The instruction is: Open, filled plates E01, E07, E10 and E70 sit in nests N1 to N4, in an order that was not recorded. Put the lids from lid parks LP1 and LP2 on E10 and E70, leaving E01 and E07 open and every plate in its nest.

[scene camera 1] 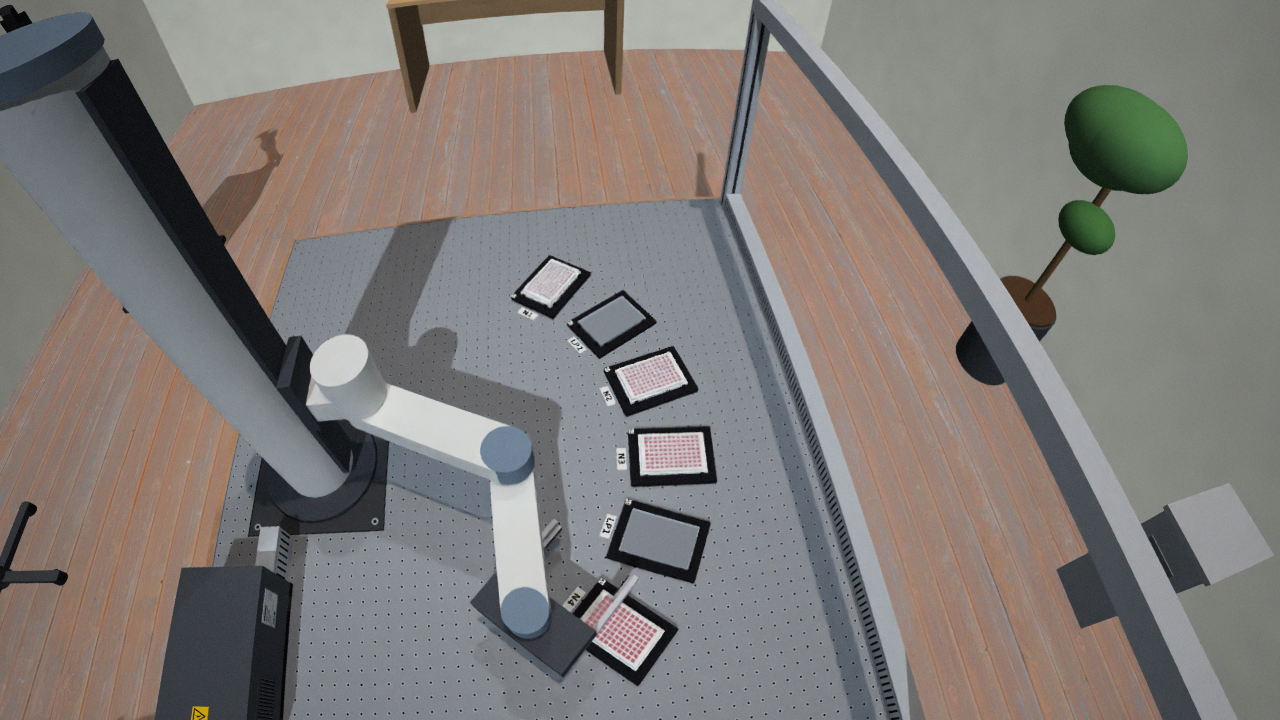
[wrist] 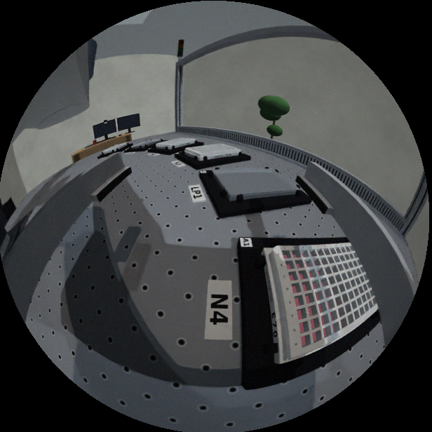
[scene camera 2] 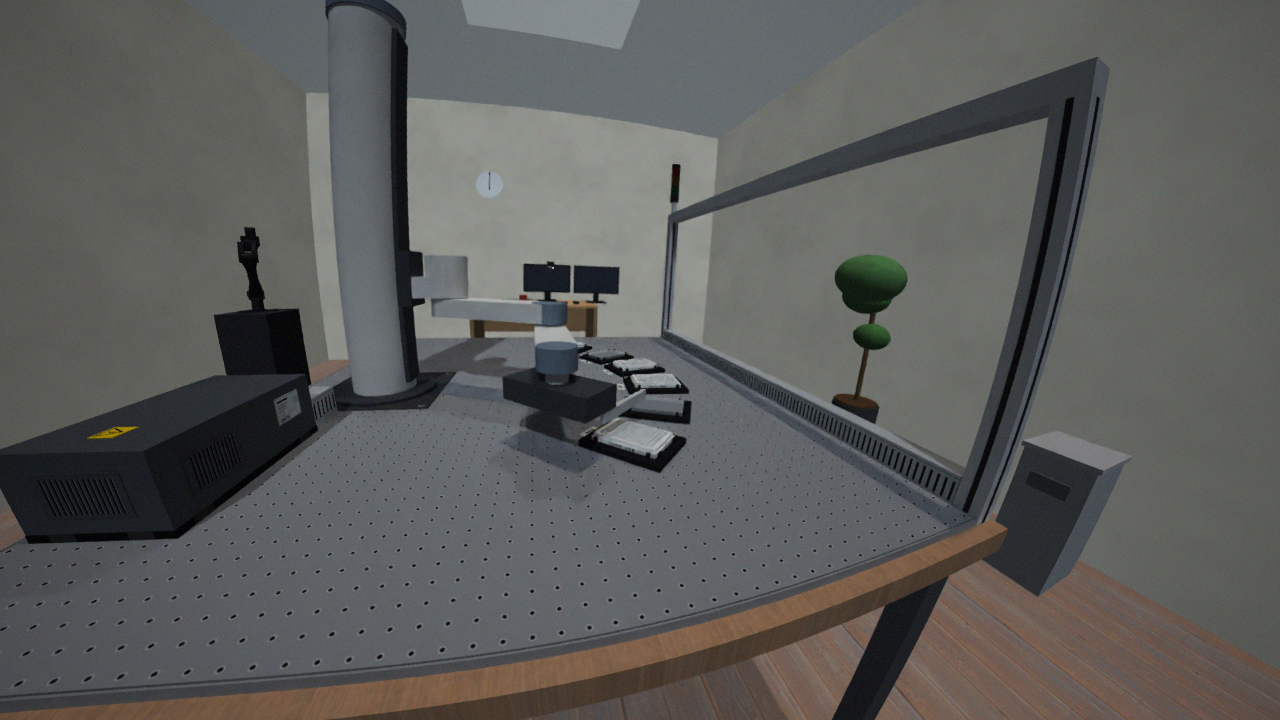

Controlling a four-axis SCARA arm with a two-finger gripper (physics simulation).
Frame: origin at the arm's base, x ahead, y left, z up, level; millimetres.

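Where they show: gripper, fingertip midpoint: [scene camera 1: 595, 549]; arm's base, link origin: [scene camera 1: 323, 468] [scene camera 2: 387, 393].
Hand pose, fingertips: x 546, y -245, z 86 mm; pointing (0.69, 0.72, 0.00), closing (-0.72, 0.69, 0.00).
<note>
Each offset is from my fingertips to the centre of the thing. Level surfaces: height alone.
An open plate @(22 mm ahead, 132 mm right, 54 mm down) [scene camera 1: 633, 634] [scene camera 2: 637, 437] [wrist: 325, 295] with pink wells sits in nest N4; its side reads E70. Open plates also sit in N3 @(170 mm ahead, 193 mm left, 54 mm down) [scene camera 1: 672, 452] [scene camera 2: 656, 381] [wrist: 214, 151], N2 @(159 mm ahead, 374 mm left, 54 mm down) [scene camera 1: 651, 376] [scene camera 2: 634, 365] and N1 @(31 mm back, 670 mm left, 54 mm down) [scene camera 1: 551, 281]; their names are unreadable. A grey lid @(118 mm ahead, 25 mm left, 59 mm down) [scene camera 1: 660, 537] [scene camera 2: 657, 404] [wrist: 257, 184] lies on LP1, and another lid @(97 mm ahead, 538 mm left, 59 mm down) [scene camera 1: 612, 319] [scene camera 2: 606, 355] on LP2. My gripper [scene camera 1: 594, 554] [wrist: 213, 157] is open and empty, turned toward LP1. One finger passes above the N4 plate and hides part of it; the other is over the board.
The perforated board @(73 mm down) [scene camera 1: 429, 626] [scene camera 2: 501, 555] bears the nests in an arc. The arm's column [scene camera 1: 179, 268] [scene camera 2: 366, 197] and a dark control box [scene camera 1: 223, 635] [scene camera 2: 161, 447] stand on the left. A framed guard [scene camera 1: 805, 411] [scene camera 2: 1029, 295] runs along the right edge.
</note>
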